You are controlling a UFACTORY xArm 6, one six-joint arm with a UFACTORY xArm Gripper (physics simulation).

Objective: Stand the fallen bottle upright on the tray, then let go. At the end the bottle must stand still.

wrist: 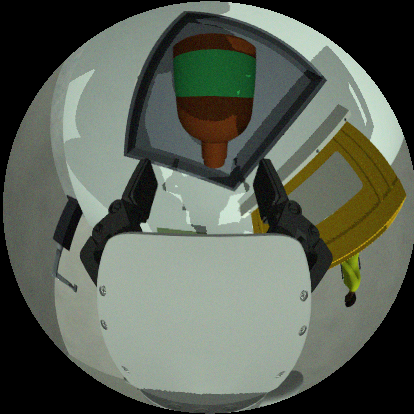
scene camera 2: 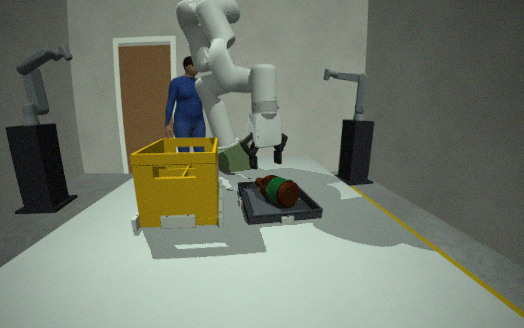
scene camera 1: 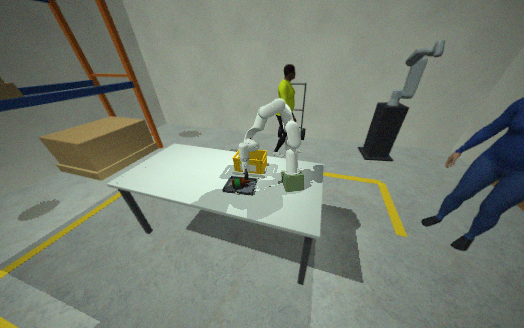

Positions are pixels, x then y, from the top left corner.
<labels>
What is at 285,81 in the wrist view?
A dark tray.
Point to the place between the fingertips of the gripper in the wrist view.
204,169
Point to a yellow crate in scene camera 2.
At 166,183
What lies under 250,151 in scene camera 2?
The gripper.
</labels>
